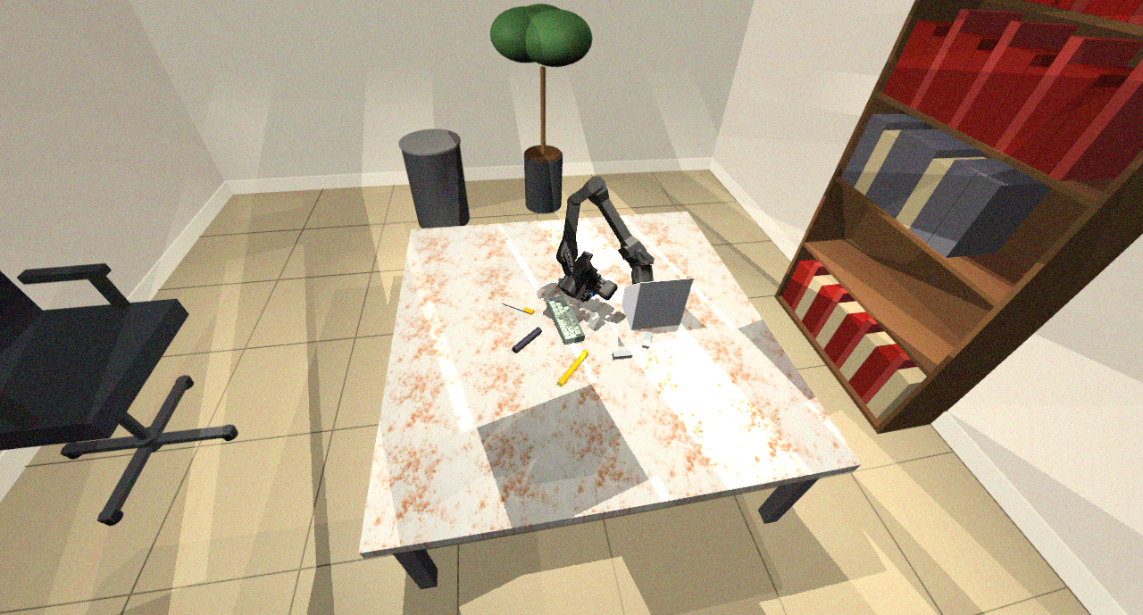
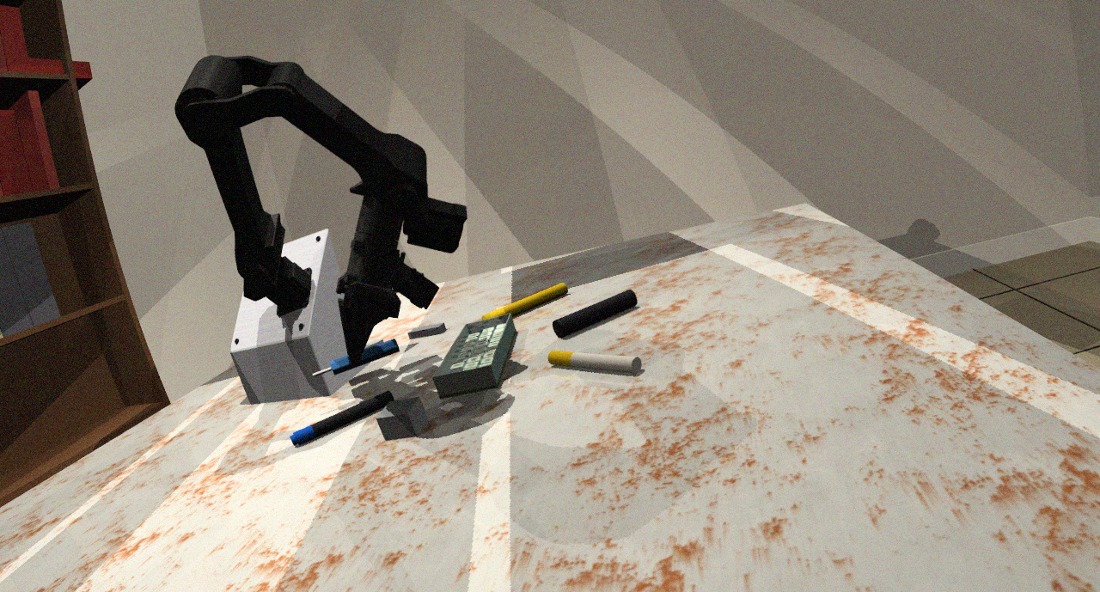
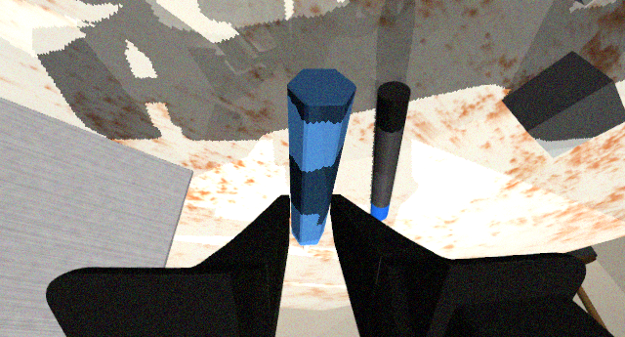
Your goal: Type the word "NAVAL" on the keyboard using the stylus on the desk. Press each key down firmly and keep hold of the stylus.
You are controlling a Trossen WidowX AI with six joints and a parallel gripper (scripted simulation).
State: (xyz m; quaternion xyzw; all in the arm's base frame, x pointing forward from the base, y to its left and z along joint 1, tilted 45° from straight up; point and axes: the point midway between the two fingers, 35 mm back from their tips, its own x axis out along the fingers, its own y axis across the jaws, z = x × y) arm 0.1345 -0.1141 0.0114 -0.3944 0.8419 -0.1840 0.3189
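The blue stylus lies 10 mm behind my gripper tip and 10 mm to the right of it. From my gripper tip the other things lie so: white-and-yellow marker: 280 mm ahead, 10 mm to the right, 50 mm below; then dark cylinder: 290 mm ahead, 140 mm to the left, 40 mm below; then grey cube: 100 mm ahead, 100 mm to the right, 40 mm below.
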